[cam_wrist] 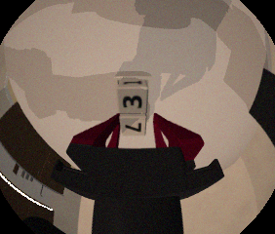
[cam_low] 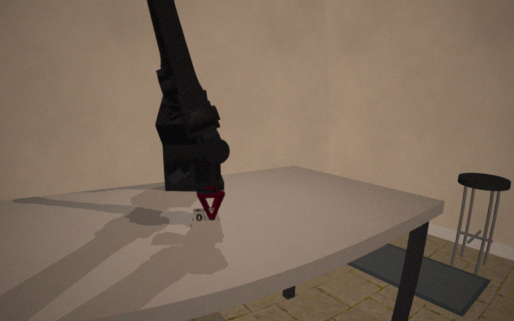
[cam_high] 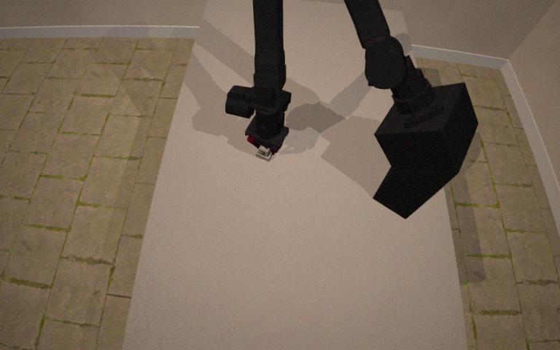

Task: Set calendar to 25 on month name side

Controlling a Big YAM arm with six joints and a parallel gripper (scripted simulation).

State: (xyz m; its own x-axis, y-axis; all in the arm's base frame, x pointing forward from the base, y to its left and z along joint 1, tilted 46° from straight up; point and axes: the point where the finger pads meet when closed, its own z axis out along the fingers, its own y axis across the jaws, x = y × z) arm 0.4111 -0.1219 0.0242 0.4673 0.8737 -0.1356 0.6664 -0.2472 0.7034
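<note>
The pale tray lies 1 cm behind my hand, 1 cm to the right of it and 2 cm below it.
</note>
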